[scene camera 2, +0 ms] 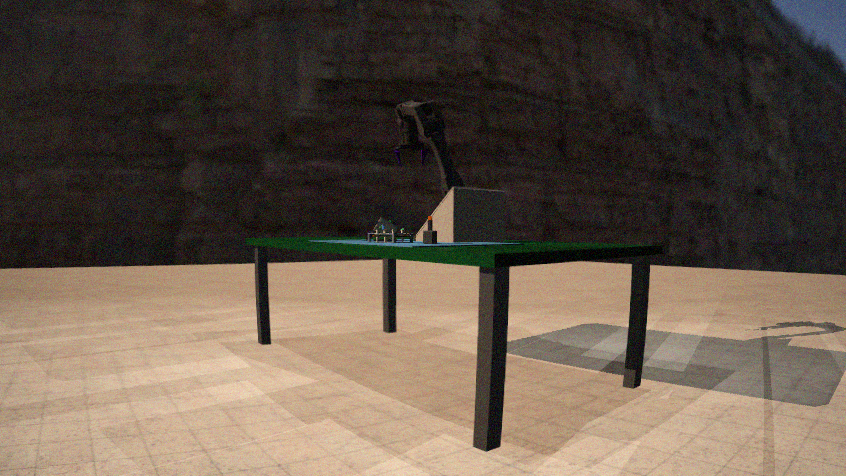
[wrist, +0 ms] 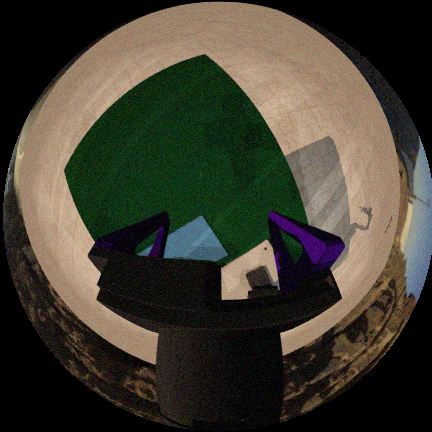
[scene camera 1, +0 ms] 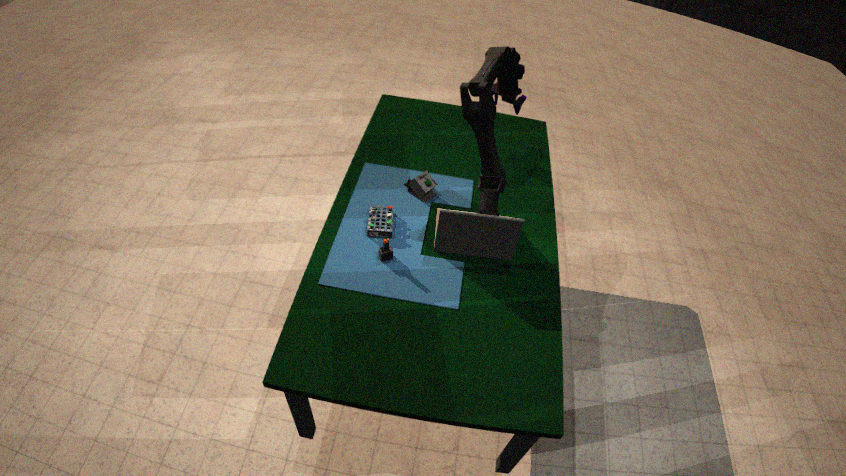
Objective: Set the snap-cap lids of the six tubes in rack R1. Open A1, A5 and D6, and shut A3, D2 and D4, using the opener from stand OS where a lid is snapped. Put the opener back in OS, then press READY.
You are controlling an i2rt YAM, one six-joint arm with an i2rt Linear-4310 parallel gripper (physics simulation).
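Frame: origin at the arm's base, x left, y ahead, z down, level; millimetres.
Seen in the pictures: gripper, fingertip midpoint: (scene camera 2: 411, 165) (wrist: 218, 216) (scene camera 1: 506, 109); arm's base at its link origin: (scene camera 2: 469, 208) (wrist: 264, 292) (scene camera 1: 487, 214).
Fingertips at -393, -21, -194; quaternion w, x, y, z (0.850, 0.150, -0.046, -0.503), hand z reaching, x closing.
Offsets run from my fingertips to a thing's top centre, as dx, dy, dz. Level surfaces: height alone.
The rack @(+406, +382, +254) (scene camera 1: 379, 233) (scene camera 2: 387, 232) stands on the blue mat @(dz +313) (scene camera 1: 354, 260), with small coloured tubes in it. Their lids are too small to tell whether open or shut. The dark opener with an orange top @(+559, +332, +228) (scene camera 1: 386, 242) (scene camera 2: 430, 223) stands upright in its dark stand (scene camera 1: 385, 255) (scene camera 2: 430, 236), beside the rack. A grey sloped box @(+203, +264, +229) (scene camera 1: 417, 188) carries a green button @(+215, +246, +238) (scene camera 1: 427, 182). My gripper (scene camera 2: 410, 159) (wrist: 218, 216) is open and empty, its purple fingers wide apart, high above the table and away from the rack and opener. The rack, opener and button do not show in the wrist view.
The green table (scene camera 1: 414, 355) (scene camera 2: 378, 251) (wrist: 190, 140) bears the mat. A large pale wedge-shaped block (scene camera 1: 479, 235) (scene camera 2: 479, 213) (wrist: 235, 280) stands at the arm's base, beside the mat's notch. The arm (scene camera 1: 486, 139) (scene camera 2: 446, 159) rises above it.
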